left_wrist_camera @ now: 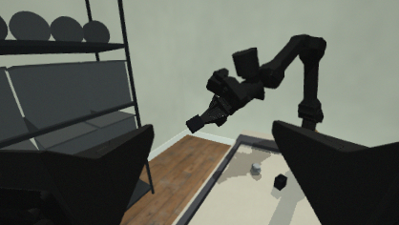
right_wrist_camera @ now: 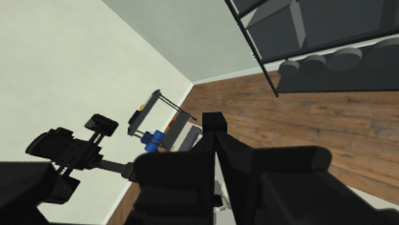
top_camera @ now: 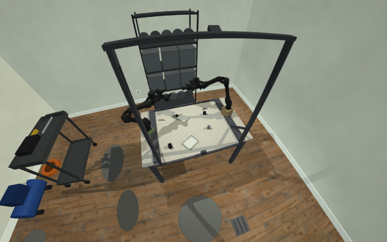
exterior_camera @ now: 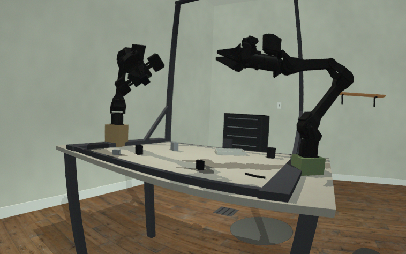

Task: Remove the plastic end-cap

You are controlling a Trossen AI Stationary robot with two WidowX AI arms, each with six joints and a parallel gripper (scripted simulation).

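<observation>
Right now the black plastic end-cap is 22 cm to the right of my left hand, 15 cm ahead of it and 9 cm below it. From my left hand the other things lie so: metal parts tray (41 cm behind, 38 cm below, 14 cm to the right).
My right gripper is now 20 mm short of the black plastic end-cap, 30 mm to the right of it and 10 mm above it. Round my right hand: metal parts tray (540 mm behind, 110 mm to the left, 300 mm below).
</observation>
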